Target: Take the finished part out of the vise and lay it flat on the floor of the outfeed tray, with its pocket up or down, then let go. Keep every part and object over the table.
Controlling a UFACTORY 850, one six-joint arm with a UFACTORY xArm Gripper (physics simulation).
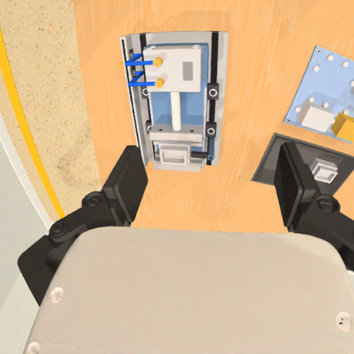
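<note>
The vise (176,132) stands on the table at the upper middle, with a white block, a rod and a jaw. The finished part (174,154), a light grey block with a rectangular pocket facing up, sits between the jaws at the vise's near end. The dark grey outfeed tray (266,167) lies to the right, partly hidden by the right finger. Another light grey part with a pocket (324,170) lies in it. My gripper (208,161) is wide open and empty, high above the table, on the near side of the vise and tray.
A light blue plate (311,80) with white pins, a white block (316,116) and an orange block (345,126) lies behind the tray. Two blue levers (141,63) (145,84) stick out left of the vise's white block. The wooden table's (107,120) left edge borders a speckled floor with a yellow stripe.
</note>
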